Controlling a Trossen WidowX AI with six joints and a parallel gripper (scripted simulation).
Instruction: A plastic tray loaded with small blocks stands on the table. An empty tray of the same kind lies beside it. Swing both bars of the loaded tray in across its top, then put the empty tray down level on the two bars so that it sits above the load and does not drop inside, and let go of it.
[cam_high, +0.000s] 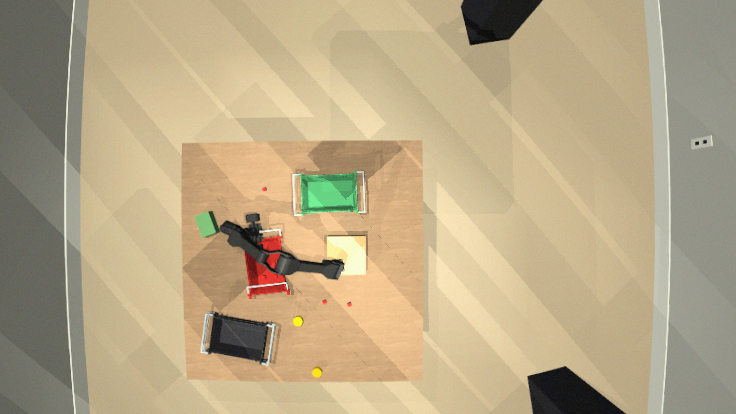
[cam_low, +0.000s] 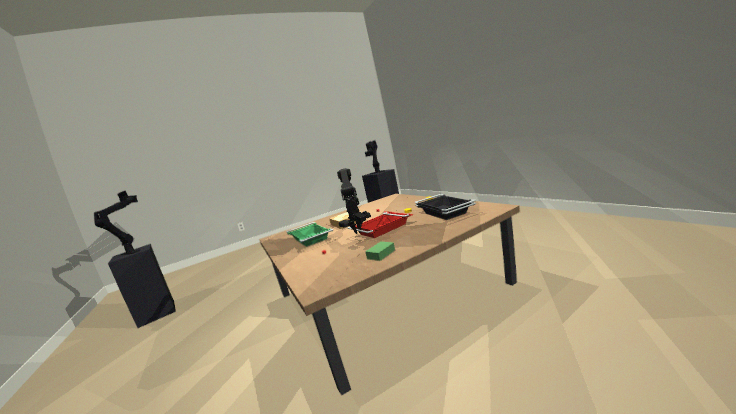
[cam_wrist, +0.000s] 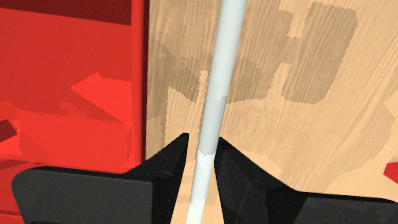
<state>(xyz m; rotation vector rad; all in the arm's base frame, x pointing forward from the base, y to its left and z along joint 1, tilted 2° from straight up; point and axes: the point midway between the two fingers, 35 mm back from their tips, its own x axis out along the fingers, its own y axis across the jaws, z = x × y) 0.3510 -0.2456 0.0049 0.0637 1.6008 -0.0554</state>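
My gripper tip is now 38 cm past the green tray, 12 cm to the left of it and 1 cm below it. Round my gripper tip: green block: 29 cm ahead, 9 cm to the right, 2 cm below.
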